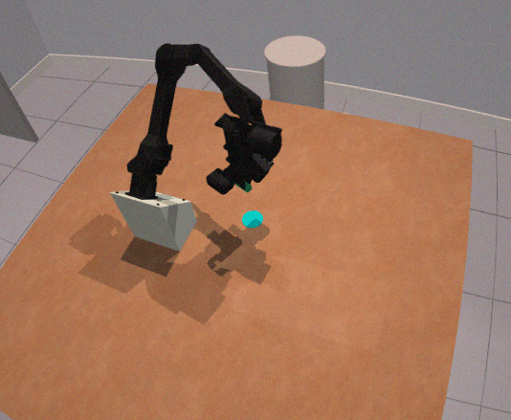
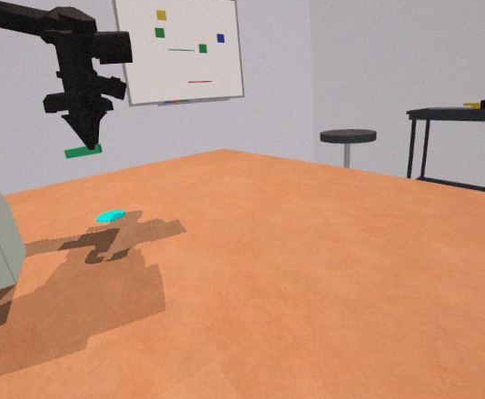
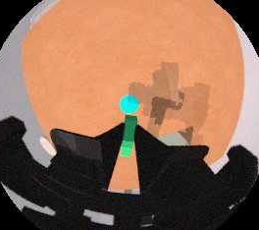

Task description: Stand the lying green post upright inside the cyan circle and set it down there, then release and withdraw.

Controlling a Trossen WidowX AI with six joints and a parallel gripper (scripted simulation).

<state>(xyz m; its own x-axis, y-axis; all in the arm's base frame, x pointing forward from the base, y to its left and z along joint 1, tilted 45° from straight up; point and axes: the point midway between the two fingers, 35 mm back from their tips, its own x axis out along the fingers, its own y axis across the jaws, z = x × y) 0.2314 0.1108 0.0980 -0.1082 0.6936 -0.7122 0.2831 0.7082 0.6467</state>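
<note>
My gripper tip is 140 mm above the cyan circle. From my gripper tip the other things lie so: green post (20 mm behind, 10 mm to the left).
</note>
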